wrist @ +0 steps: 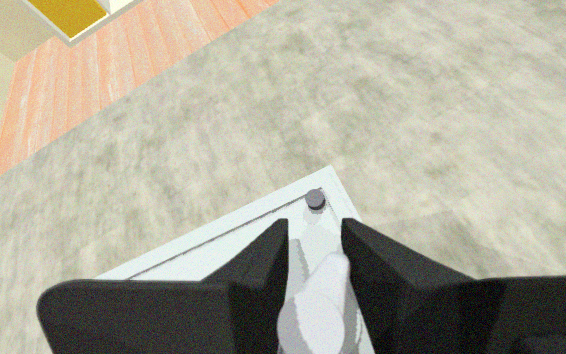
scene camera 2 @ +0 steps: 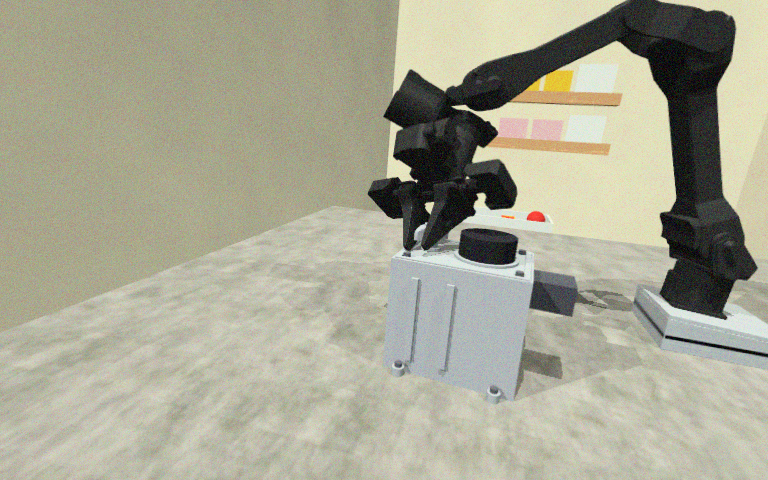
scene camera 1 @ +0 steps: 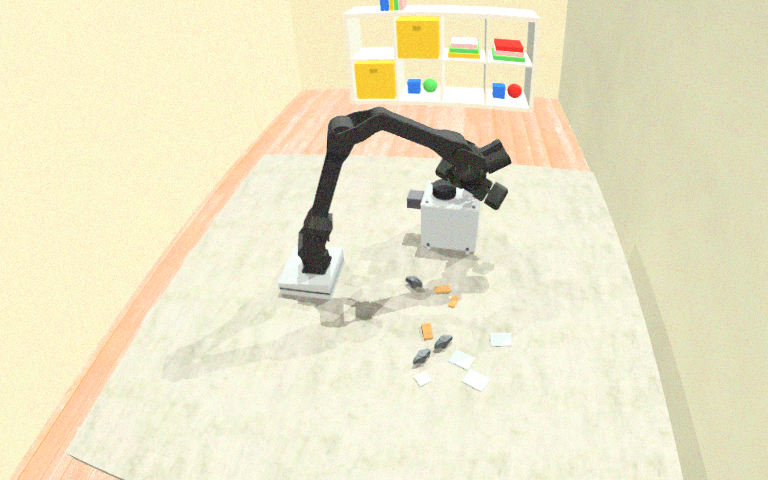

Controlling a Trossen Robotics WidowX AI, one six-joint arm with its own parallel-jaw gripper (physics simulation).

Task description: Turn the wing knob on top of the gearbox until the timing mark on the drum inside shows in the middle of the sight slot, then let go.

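Frame: origin at the arm's base, x left, y back, z up, level; millimetres.
Where they show: gripper, between the fingertips: [wrist: 314, 228] [scene camera 2: 415, 248]; arm's base, origin of its link: [scene camera 2: 690, 305] [scene camera 1: 317, 264].
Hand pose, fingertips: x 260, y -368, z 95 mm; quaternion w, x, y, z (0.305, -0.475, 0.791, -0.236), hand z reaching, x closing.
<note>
Things, the pixels of their top centre, and the offset from my fingertips. "spot": a spot on its surface instead.
- grey gearbox, centre of its top: [scene camera 2: 490, 229] [scene camera 1: 444, 183] dz +29, dx -31, dy +79 mm
- pale grey wing knob, centre of its top: [wrist: 306, 329] [scene camera 2: 433, 220] [scene camera 1: 469, 185] dz +29, dx -32, dy +11 mm
- black round cap, a spot on its surface: [scene camera 2: 488, 245] spot: dz +17, dx +1, dy +81 mm
- dark screw, centre of its top: [wrist: 314, 197] dz -2, dx +13, dy -6 mm
- dark grey block, a spot on its surface: [scene camera 2: 554, 292] spot: dz -26, dx -7, dy +155 mm
The grey gearbox [scene camera 1: 449, 224] [scene camera 2: 477, 324] stands on the mat, and its top plate [wrist: 211, 246] fills the lower part of the wrist view. My gripper [scene camera 2: 419, 245] [wrist: 314, 228] points down onto the top and is shut on the pale grey wing knob [wrist: 320, 298] [scene camera 2: 421, 233], one finger on each side of the wing. A black round cap [scene camera 1: 444, 189] [scene camera 2: 488, 245] sits beside the knob on the top. Two narrow upright slots [scene camera 2: 414, 324] show on one face. I see no drum or timing mark through them. A dark screw [wrist: 315, 199] marks the top's corner just past the fingertips.
A dark grey block [scene camera 1: 415, 198] [scene camera 2: 554, 292] juts from the gearbox's side. Small orange pieces [scene camera 1: 442, 289], dark grey pieces [scene camera 1: 414, 281] and white squares [scene camera 1: 500, 339] lie on the mat in front. The arm's base [scene camera 1: 311, 278] stands to the left. A white shelf unit [scene camera 1: 449, 10] is at the far wall.
</note>
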